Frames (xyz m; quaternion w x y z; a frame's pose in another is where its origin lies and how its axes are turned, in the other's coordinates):
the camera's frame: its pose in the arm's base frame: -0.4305 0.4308 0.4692 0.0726 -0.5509 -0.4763 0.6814
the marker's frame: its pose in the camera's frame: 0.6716 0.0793 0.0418 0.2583 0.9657 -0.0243 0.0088
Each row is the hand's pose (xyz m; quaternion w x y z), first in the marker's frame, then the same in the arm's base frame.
Working: the marker's frame: its pose in the arm's base frame: -0.6878 0.7835 -0.0490 0.5332 -0.0598 0.5381 0.6500

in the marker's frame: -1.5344 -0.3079 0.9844 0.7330 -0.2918 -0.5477 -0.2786
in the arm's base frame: 0.6847 0.5246 1.1624 0.8492 0.0067 -0.1039 0.5177
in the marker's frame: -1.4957 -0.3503 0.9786 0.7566 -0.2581 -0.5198 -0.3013
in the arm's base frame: 0.6975 0.5382 1.1078 0.8635 -0.0071 -0.0558 0.5011
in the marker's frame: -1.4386 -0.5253 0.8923 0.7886 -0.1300 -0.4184 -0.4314
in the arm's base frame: 0.7630 0.4824 0.9237 0.9183 -0.0767 0.0909 0.3776
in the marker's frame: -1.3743 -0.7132 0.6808 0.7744 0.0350 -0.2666 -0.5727
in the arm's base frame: 0.7732 0.3336 0.6748 0.9308 -0.1625 0.2631 0.1951
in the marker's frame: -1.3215 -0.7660 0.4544 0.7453 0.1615 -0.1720 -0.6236
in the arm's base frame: 0.6785 0.1861 0.5132 0.9050 -0.1822 0.3770 0.0753
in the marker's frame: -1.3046 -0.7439 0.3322 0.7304 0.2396 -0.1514 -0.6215
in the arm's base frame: 0.5939 0.1068 0.4656 0.8892 -0.1520 0.4309 0.0235
